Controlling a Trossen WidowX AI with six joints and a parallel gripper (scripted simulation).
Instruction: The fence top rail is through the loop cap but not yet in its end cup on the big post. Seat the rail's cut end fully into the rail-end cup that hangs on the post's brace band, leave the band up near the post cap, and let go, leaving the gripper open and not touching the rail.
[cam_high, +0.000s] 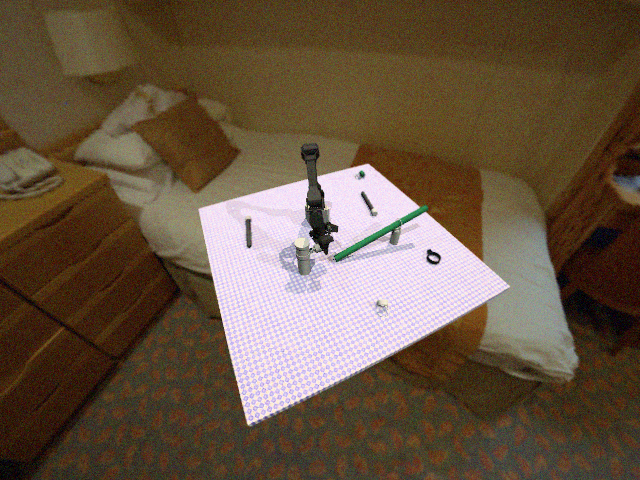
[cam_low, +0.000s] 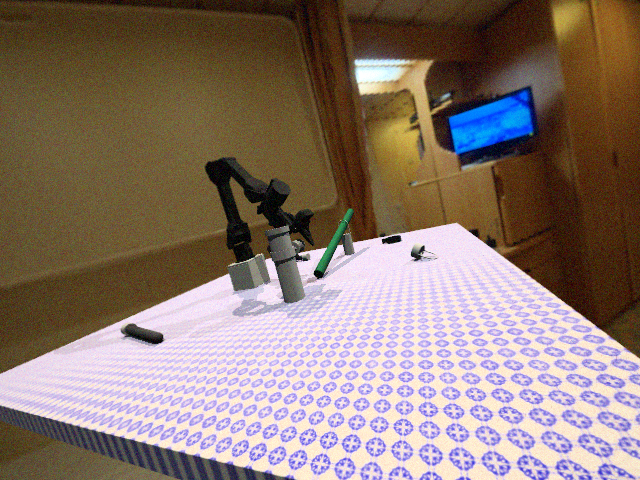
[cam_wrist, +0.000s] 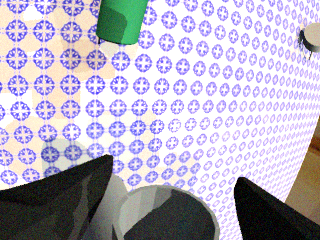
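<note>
Now: gripper tip 3 cm to the left of the rail-end cup, 2 cm below it and 2 cm past it. The rest, counted from my gripper tip: loop cap: 43 cm to the left, 1 cm behind.
</note>
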